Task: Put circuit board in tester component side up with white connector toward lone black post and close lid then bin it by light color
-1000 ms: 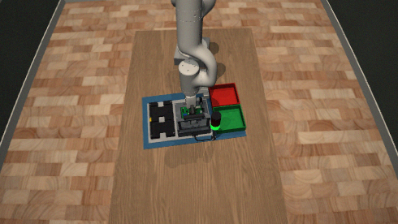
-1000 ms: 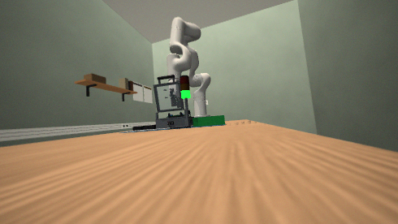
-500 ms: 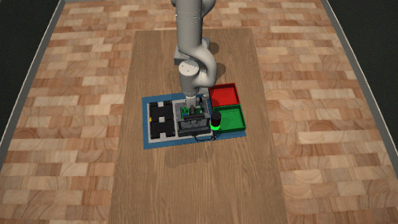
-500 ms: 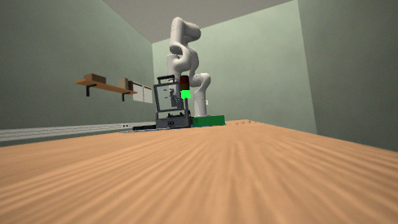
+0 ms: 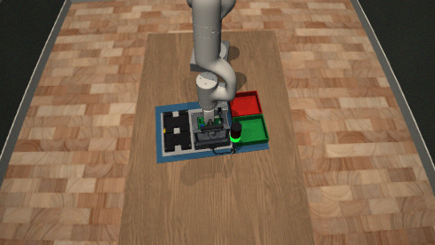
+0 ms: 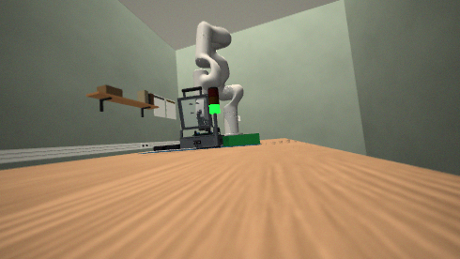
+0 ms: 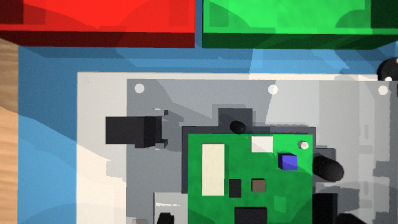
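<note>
My gripper is now 2 cm above the green circuit board. The rest, counted from my hand: dark nest 1 cm ahead, 1 cm to the left, 3 cm below; tester lid 11 cm ahead, 2 cm to the left, 9 cm above; green bin 2 cm ahead, 20 cm to the left, 8 cm below.
</note>
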